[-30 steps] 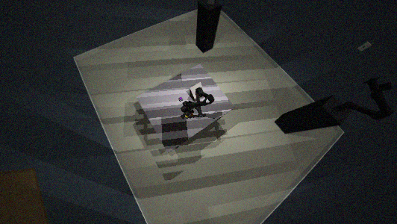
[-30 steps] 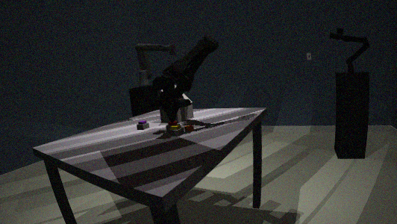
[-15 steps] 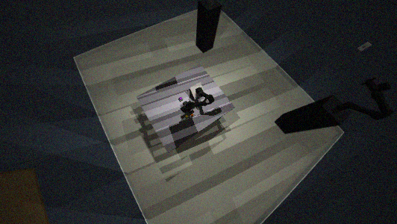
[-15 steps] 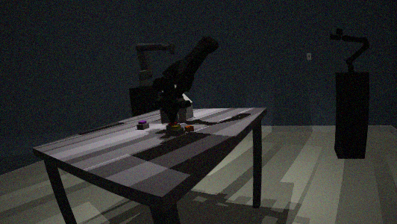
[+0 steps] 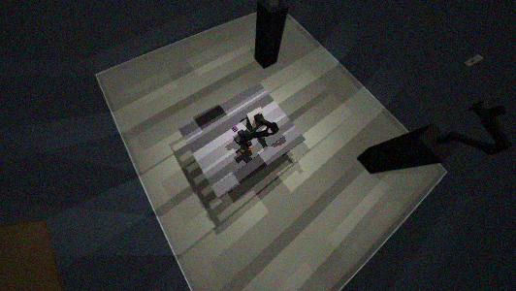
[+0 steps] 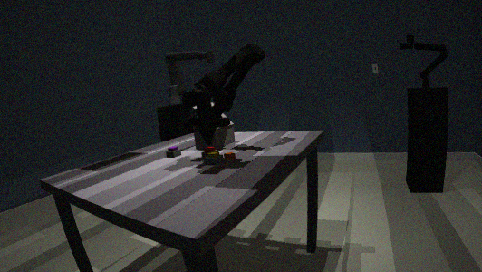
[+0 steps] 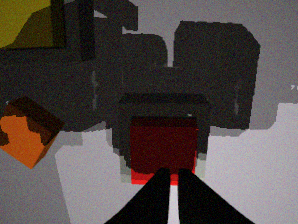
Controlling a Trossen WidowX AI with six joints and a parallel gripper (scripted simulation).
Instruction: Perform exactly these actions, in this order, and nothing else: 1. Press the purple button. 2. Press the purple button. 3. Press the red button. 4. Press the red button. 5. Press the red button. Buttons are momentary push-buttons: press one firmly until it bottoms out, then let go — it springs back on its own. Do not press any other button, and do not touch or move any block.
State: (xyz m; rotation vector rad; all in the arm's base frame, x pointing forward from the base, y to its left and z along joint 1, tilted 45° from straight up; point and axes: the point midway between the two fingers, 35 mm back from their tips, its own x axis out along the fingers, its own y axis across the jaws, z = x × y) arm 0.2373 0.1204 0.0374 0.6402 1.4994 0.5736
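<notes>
Now: gripper tip 2 cm above the red button. The rest, counted from my gripper tip: orange block: 1 cm ahead, 9 cm to the left, 4 cm below; then purple button: 19 cm to the right, 2 cm below.
</notes>
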